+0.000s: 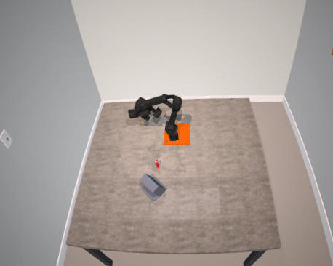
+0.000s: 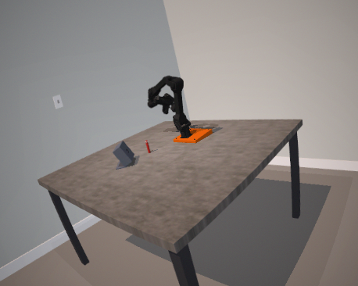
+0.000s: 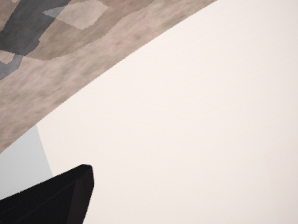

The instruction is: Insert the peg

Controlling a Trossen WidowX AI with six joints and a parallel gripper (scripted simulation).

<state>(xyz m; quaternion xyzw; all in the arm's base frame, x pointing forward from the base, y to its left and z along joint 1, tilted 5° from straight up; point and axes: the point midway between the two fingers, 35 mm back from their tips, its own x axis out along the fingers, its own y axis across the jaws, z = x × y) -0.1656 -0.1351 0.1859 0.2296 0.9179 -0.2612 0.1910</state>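
My gripper tip is now 420 mm short of the peg, 150 mm above it and 10 mm to the left of it. Round my gripper tip: sloped panel (590 mm ahead, 140 mm below, 40 mm to the right).
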